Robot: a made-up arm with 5 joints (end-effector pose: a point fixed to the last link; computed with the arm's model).
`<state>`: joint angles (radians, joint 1 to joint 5).
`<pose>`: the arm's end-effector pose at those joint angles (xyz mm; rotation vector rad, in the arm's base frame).
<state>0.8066 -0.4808 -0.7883 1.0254 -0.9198</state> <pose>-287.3 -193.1 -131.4 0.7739 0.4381 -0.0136</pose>
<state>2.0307 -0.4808 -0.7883 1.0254 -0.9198</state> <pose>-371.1 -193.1 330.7 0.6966 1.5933 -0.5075</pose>
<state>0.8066 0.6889 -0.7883 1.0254 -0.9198</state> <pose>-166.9 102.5 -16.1 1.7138 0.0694 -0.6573</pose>
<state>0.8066 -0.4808 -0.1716 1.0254 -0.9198</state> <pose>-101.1 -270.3 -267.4 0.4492 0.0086 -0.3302</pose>
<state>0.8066 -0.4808 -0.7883 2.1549 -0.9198</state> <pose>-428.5 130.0 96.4 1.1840 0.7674 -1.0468</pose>
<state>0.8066 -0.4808 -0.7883 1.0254 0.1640</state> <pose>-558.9 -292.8 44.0 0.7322 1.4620 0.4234</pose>
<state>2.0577 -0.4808 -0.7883 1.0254 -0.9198</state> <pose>-366.3 -193.1 340.6 0.6923 1.6185 -0.5189</pose>
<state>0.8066 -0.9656 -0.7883 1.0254 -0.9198</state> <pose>-254.4 -333.5 -99.9 0.3607 0.5501 0.2344</pose>
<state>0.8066 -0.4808 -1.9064 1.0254 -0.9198</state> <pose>-477.0 -374.1 202.9 1.2887 1.2232 0.6249</pose>
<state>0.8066 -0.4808 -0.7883 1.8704 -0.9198</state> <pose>-435.8 46.9 22.9 1.0943 0.6913 -0.7781</pose>
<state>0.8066 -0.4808 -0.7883 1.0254 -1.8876</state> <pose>-11.1 -310.6 -75.8 0.6799 -0.4813 -0.3728</pose>
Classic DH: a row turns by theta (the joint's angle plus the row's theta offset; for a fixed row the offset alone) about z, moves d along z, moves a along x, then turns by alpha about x. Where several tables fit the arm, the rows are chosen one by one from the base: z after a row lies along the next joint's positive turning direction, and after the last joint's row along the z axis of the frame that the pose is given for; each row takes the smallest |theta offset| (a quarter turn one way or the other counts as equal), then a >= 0, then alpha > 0; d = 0 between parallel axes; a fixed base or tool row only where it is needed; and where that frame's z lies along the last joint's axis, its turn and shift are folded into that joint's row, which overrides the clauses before.
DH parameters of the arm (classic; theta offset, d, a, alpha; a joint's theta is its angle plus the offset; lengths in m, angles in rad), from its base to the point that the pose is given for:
base (fixed): 0 0.1593 0 -1.5708
joint 1: 1.5708 -0.1712 0.102 1.5708
joint 2: -1.5708 -0.0121 0.2775 -1.5708
joint 3: 0 -0.1093 -0.2934 1.5708
joint 4: 1.5708 -0.0099 0.0714 -1.5708
joint 5: -1.5708 -0.349 0.1021 1.5708
tool (fixed): 0 -0.3117 0 0

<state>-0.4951 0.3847 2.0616 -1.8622 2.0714</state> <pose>305.3 -491.6 608.7 -0.6906 -2.1844 1.1721</pose>
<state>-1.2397 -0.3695 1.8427 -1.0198 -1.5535</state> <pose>-469.6 -584.1 356.4 -1.3078 -1.0809 -1.7905</pose>
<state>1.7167 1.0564 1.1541 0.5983 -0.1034</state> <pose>-588.5 21.9 9.6 -0.1083 1.3126 -2.1552</pose>
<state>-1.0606 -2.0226 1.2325 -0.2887 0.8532</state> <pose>-183.8 -219.6 27.5 -0.3333 -1.2653 -2.2124</pose>
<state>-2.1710 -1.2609 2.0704 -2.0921 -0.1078</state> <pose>-457.1 257.3 -85.4 1.1044 0.5170 -2.2363</pose>
